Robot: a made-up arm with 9 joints. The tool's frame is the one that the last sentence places.
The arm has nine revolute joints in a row. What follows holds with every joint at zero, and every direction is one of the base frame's.
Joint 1 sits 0.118 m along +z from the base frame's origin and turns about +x.
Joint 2 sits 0.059 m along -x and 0.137 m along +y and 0.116 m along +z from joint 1 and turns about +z.
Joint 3 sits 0.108 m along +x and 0.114 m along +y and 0.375 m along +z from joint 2 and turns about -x.
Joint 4 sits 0.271 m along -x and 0.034 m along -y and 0.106 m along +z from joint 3 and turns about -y.
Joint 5 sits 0.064 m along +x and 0.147 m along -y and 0.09 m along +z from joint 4 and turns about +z.
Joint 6 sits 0.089 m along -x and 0.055 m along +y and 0.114 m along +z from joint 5 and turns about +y.
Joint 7 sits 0.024 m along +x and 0.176 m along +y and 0.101 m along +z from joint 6 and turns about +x.
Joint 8 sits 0.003 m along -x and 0.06 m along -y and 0.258 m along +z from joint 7 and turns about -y.
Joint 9 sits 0.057 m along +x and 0.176 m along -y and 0.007 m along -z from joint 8 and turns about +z.
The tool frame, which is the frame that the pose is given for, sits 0.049 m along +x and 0.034 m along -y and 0.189 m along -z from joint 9; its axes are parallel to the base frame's.
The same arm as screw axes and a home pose.
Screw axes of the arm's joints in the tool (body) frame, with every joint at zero. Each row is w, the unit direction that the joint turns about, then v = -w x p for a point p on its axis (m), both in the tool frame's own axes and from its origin. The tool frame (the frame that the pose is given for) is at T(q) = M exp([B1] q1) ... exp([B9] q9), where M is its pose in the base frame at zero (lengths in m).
B1: w 1 0 0 v 0 -0.964 0.031
B2: w 0 0 1 v 0.106 -0.061 0
B3: w -1 0 0 v 0 0.473 0.22
B4: w 0 -1 0 v -0.367 0 0.102
B5: w 0 0 1 v 0.039 0.038 0
B6: w 0 1 0 v 0.163 0 -0.127
B7: w 1 0 0 v 0 -0.062 -0.27
B8: w 0 -1 0 v 0.196 0 0.106
B9: w 0 0 1 v 0.034 0.049 0
M: xyz -0.12 0.031 1.082 (m) quaternion w x y z 1 0 0 0

